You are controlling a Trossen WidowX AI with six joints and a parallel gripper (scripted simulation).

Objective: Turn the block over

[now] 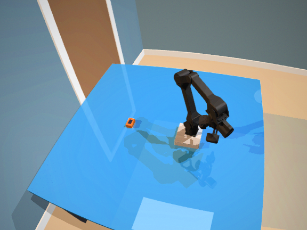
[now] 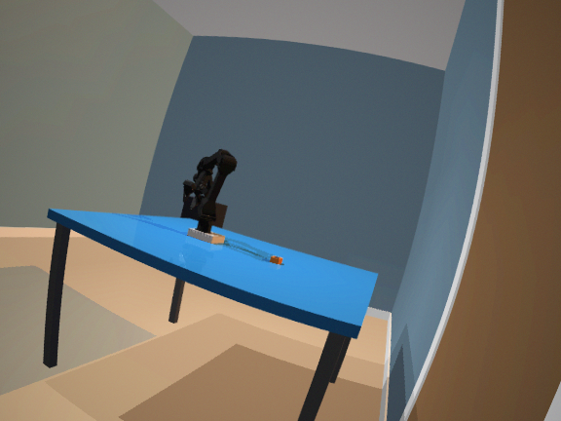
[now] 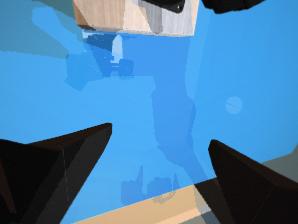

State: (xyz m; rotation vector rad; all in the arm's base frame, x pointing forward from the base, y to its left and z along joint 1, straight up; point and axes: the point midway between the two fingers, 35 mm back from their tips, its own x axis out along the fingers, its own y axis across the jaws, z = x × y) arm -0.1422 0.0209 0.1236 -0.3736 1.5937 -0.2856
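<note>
Now: the block 530 mm ahead of my gripper tip, 110 mm below it and 50 mm to the left of it.
</note>
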